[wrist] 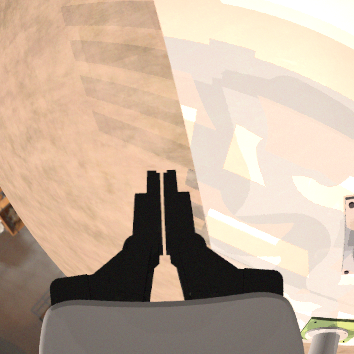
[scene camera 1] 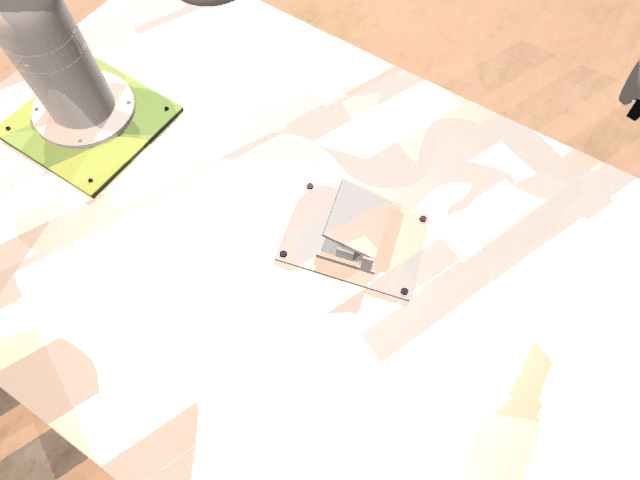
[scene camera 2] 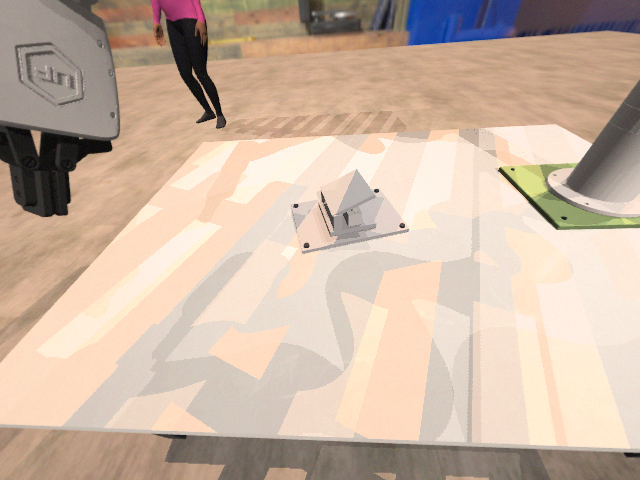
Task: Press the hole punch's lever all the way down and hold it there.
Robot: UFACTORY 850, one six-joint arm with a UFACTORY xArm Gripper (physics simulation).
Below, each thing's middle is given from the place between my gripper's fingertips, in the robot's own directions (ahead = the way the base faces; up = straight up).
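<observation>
You'd find the base plate (scene camera 1: 397, 266) far behind my hand, a long way to the right of it, and well below it too.
</observation>
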